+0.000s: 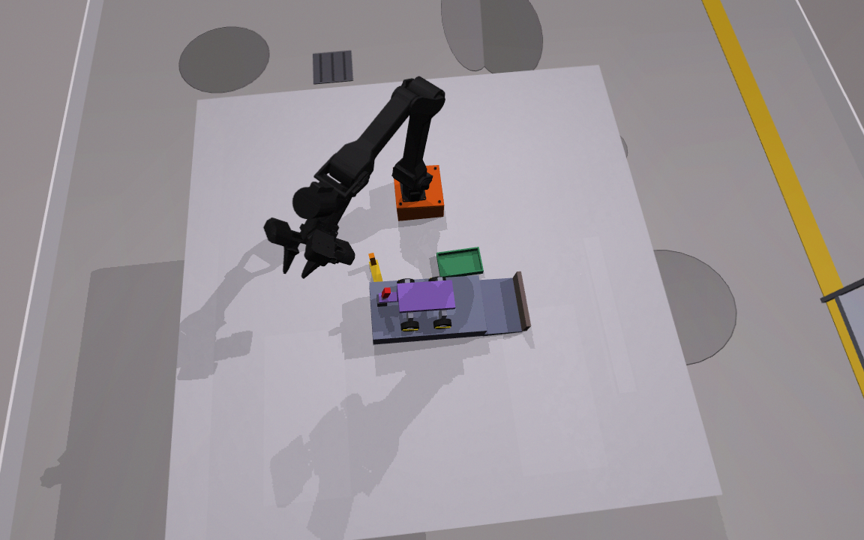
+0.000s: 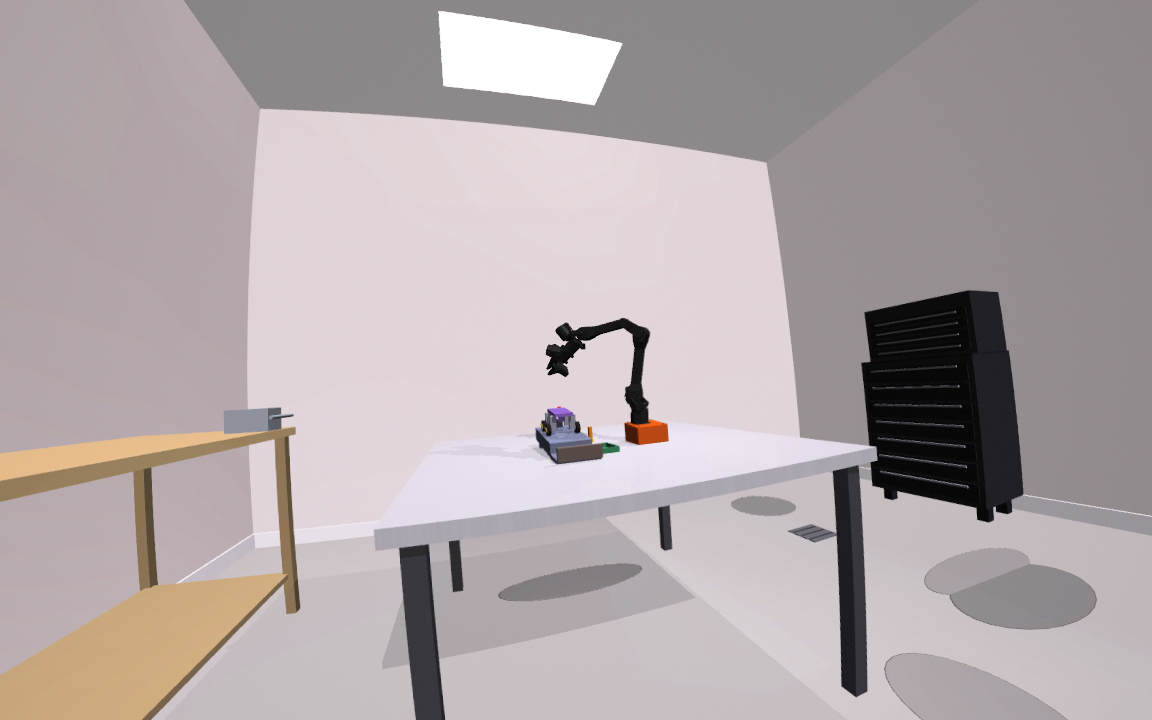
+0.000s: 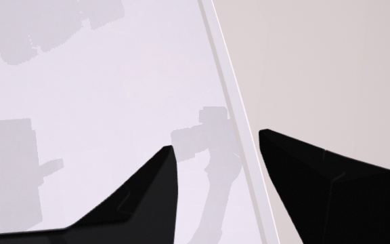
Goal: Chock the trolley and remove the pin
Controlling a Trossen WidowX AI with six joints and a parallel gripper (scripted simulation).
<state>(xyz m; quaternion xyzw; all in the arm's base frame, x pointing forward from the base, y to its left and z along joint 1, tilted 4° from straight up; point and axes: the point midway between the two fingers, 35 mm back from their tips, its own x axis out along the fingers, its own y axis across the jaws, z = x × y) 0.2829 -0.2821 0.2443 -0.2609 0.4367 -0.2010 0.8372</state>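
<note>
The yellow chock is 110 mm behind my gripper tip, 150 mm to the left of it and 300 mm below it. Round my gripper tip: red-headed stop pin (10 mm ahead, 170 mm to the left, 190 mm below); grey ramp (30 mm ahead, 270 mm to the left, 270 mm below); purple trolley (30 mm ahead, 270 mm to the left, 210 mm below).
</note>
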